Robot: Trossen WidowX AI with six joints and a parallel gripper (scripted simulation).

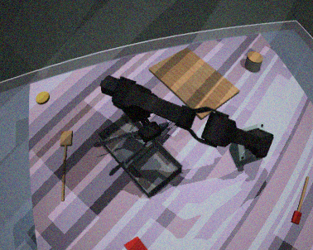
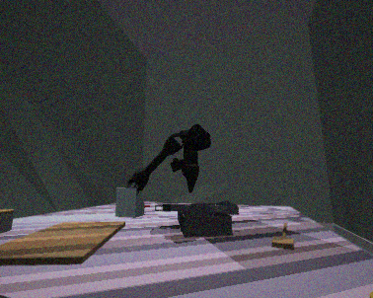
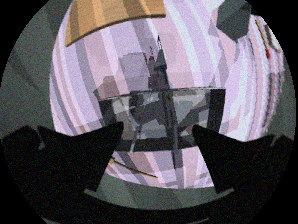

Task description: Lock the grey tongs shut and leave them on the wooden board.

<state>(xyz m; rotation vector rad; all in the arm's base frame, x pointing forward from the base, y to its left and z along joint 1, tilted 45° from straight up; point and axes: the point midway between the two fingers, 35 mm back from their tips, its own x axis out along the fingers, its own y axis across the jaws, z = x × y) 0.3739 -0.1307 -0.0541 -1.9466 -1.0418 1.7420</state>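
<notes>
Right now my gripper tip is 10 cm above the roasting tin, 4 cm to the right of it and 3 cm short of it. The rest, counted from my gripper tip: yellow disc: 41 cm ahead, 37 cm to the right, 12 cm below; red-headed tool: 50 cm behind, 41 cm to the left, 12 cm below; wooden board: 29 cm behind, 27 cm to the right, 12 cm below.
</notes>
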